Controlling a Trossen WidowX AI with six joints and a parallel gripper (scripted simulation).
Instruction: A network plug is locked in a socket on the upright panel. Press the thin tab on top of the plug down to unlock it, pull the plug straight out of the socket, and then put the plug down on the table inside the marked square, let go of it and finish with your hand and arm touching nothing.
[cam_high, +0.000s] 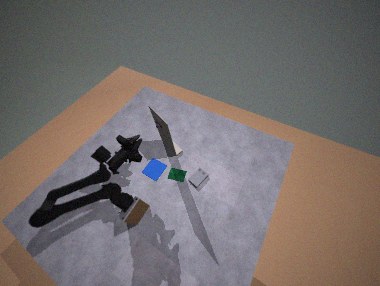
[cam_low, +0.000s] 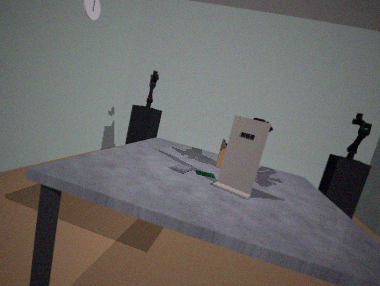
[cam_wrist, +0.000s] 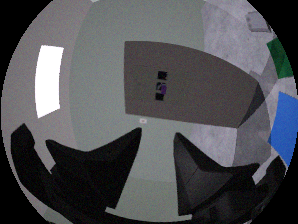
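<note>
Now: gripper tip 11 cm short of the plug and 3 cm to the left of it. The rest, counted from my gripper tip: beige panel: 13 cm ahead, 3 cm to the right, 11 cm below; then green tile: 20 cm to the right, 27 cm below; then blue square: 5 cm behind, 5 cm to the right, 27 cm below.
</note>
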